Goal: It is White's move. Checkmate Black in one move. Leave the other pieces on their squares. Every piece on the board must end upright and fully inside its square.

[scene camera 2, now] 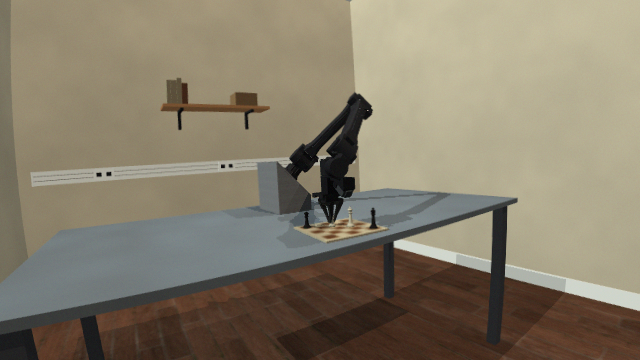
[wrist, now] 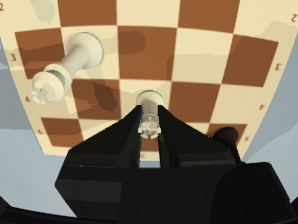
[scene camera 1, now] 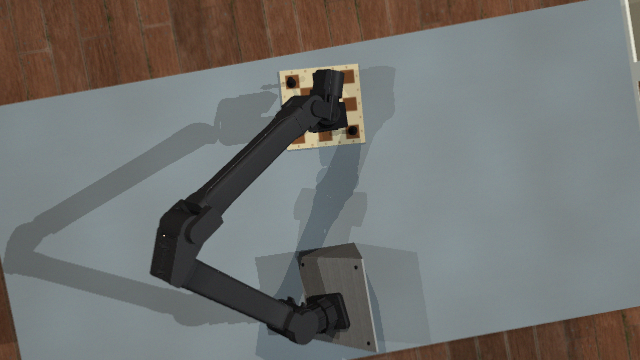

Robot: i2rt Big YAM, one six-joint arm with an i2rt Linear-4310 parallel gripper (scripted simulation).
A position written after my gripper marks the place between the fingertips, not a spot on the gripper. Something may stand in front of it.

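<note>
You'd see my gripper here (wrist: 149, 112), and with it a tall white piece (wrist: 84, 50) and a short white piece (wrist: 149, 100). There's a small chessboard (scene camera 1: 351, 96) (scene camera 2: 322, 231) (wrist: 213, 71) too.
</note>
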